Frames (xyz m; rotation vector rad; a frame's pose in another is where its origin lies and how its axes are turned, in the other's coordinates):
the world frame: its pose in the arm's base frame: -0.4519 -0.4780 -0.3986 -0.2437 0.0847 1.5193
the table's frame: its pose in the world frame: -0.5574 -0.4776 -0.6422 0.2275 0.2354 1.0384
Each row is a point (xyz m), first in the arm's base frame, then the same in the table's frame.
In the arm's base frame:
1: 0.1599 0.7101 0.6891
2: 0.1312 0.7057 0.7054
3: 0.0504 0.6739 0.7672
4: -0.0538 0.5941 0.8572
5: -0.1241 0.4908 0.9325
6: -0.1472 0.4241 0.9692
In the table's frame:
1: 0.4040 -0.7947 2.2710
2: 0.4212 -0.7689 2.2831
3: 0.4558 -0.6757 2.3216
4: 0.4787 -0.5233 2.3611
5: 0.4661 -0.3787 2.3763
6: 0.4428 -0.3027 2.3757

